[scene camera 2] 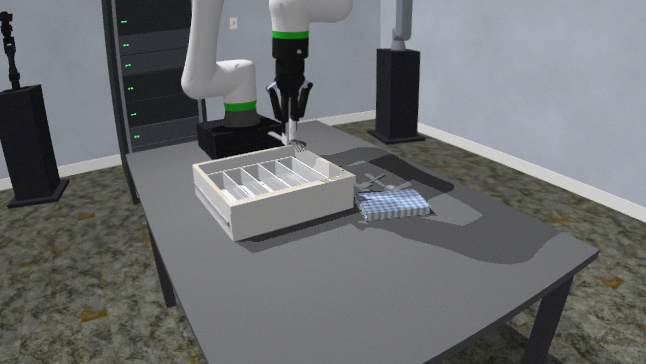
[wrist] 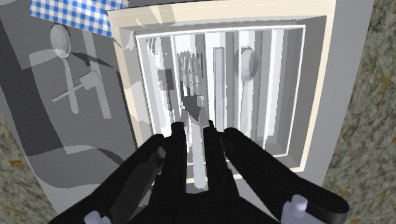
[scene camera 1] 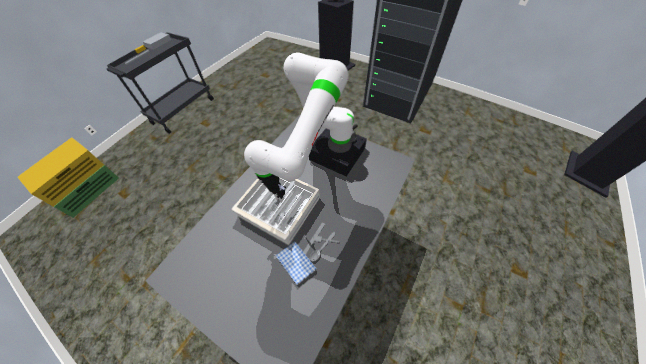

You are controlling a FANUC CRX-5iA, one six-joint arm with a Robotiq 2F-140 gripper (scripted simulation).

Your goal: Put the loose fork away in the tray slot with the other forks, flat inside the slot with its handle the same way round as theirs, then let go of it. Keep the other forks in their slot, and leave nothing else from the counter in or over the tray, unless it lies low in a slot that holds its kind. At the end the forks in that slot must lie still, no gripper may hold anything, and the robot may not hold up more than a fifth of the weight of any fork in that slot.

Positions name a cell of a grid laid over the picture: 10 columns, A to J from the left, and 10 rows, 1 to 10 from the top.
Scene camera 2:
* my gripper: E4
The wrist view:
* my gripper: E6
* cream cutlery tray: H2
